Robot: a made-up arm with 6 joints. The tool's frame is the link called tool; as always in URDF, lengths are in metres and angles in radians. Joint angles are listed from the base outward. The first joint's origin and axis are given. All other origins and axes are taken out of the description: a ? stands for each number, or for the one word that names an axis. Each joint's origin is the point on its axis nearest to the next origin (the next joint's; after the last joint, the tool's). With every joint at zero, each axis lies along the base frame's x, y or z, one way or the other. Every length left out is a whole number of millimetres.
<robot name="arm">
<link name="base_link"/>
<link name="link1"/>
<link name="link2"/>
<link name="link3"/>
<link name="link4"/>
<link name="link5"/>
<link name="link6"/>
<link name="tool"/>
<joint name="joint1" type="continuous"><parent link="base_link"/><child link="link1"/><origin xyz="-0.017 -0.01 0.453" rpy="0 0 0"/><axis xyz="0 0 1"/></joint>
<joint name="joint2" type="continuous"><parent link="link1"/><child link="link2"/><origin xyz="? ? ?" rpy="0 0 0"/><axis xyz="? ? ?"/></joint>
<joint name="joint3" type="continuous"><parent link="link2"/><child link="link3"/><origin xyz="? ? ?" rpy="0 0 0"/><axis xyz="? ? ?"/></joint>
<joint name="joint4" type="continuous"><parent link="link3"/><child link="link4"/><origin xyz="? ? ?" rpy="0 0 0"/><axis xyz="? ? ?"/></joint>
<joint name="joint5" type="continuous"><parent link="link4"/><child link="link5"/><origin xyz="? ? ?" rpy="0 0 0"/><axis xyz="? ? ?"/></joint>
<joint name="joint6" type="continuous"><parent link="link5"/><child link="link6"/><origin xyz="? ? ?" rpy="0 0 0"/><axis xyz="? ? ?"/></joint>
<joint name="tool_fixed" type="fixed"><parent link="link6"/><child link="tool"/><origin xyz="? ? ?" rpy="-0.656 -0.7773 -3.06"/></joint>
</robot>
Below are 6 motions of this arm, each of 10 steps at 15 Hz.
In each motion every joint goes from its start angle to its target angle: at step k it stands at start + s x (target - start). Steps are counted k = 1, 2, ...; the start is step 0. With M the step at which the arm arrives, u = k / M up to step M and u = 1 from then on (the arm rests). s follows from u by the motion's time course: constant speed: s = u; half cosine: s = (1 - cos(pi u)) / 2; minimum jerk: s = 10 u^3 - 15 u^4 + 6 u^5.
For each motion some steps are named. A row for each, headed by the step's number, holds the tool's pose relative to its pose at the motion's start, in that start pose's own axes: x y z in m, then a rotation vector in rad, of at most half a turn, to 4 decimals.
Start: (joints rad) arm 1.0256 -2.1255 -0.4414 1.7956 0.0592 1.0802
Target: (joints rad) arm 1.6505 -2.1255 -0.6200 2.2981 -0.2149 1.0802
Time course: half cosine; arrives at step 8
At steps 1, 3, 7, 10:
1: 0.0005 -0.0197 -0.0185 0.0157 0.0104 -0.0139
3: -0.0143 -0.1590 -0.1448 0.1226 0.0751 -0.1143
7: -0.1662 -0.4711 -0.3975 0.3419 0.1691 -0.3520
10: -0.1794 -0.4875 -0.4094 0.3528 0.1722 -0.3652

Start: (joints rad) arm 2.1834 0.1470 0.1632 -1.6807 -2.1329 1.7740
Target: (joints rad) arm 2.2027 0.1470 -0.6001 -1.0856 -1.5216 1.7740
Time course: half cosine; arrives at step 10
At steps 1, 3, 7, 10:
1: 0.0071 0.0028 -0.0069 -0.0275 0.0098 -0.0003
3: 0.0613 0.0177 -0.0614 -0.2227 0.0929 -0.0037
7: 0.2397 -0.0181 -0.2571 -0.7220 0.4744 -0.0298
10: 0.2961 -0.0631 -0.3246 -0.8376 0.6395 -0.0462

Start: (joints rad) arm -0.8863 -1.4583 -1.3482 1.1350 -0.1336 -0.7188
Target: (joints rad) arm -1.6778 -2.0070 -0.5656 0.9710 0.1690 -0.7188
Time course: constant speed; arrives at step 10
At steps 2, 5, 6, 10:
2: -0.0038 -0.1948 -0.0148 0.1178 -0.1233 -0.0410
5: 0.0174 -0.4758 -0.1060 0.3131 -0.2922 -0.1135
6: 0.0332 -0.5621 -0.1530 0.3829 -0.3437 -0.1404
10: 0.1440 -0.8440 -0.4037 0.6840 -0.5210 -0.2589

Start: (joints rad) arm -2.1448 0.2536 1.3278 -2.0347 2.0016 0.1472
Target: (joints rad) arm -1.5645 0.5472 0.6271 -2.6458 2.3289 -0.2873
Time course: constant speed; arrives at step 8
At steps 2, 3, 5, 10:
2: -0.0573 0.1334 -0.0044 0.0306 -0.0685 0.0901
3: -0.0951 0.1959 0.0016 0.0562 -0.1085 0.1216
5: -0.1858 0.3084 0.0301 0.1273 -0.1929 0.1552
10: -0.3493 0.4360 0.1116 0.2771 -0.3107 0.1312

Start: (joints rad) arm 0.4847 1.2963 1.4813 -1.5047 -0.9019 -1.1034
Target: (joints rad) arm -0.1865 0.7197 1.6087 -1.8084 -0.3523 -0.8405
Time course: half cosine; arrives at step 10
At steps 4, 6, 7, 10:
4: -0.3017 0.1020 -0.0905 0.1308 -0.2125 -0.2370
6: -0.5300 0.2182 -0.2387 0.2744 -0.4277 -0.4564
7: -0.6145 0.2787 -0.3212 0.3465 -0.5312 -0.5574
10: -0.7141 0.3770 -0.4549 0.4603 -0.6898 -0.7090

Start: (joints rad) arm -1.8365 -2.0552 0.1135 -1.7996 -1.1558 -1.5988
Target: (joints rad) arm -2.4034 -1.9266 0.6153 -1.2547 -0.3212 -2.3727
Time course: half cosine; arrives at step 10
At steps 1, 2, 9, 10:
1: 0.0167 0.0009 0.0128 0.0025 -0.0076 -0.0095
2: 0.0646 0.0053 0.0506 0.0124 -0.0262 -0.0345
9: 0.5403 0.3021 0.5673 0.1681 0.1727 0.0299
10: 0.5492 0.3168 0.5813 0.1662 0.1883 0.0413

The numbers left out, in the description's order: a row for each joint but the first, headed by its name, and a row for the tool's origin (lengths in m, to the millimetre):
joint2: xyz 0.029 0.091 0, axis 0 1 0
joint3: xyz 0.009 0 0.898, axis 0 1 0
joint4: xyz -0.022 0 0.561, axis 0 0 1
joint5: xyz -0.005 0.026 0, axis 0 1 0
joint6: xyz -0.028 0 0.108, axis 0 0 1
tool: xyz -0.023 0.002 0

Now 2 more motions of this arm.
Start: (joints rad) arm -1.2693 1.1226 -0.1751 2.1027 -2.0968 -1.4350
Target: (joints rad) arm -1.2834 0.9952 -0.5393 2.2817 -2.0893 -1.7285
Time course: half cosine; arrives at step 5
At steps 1, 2, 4, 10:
1: 0.0115 0.0180 -0.0233 0.0111 -0.0232 -0.0333
2: 0.0435 0.0677 -0.0808 0.0456 -0.0772 -0.1239
4: 0.1234 0.1911 -0.1888 0.1505 -0.1596 -0.3394
10: 0.1380 0.2135 -0.2042 0.1723 -0.1680 -0.3771

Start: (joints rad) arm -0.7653 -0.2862 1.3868 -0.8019 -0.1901 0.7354
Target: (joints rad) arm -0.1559 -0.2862 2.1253 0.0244 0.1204 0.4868
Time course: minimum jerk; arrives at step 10
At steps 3, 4, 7, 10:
3: -0.0576 -0.0469 0.0126 0.1279 -0.1668 -0.0116
4: -0.1190 -0.0915 0.0148 0.2395 -0.3293 -0.0432
7: -0.3670 -0.2076 -0.0444 0.5339 -0.8807 -0.2883
10: -0.4539 -0.2226 -0.0793 0.5954 -1.0479 -0.4034

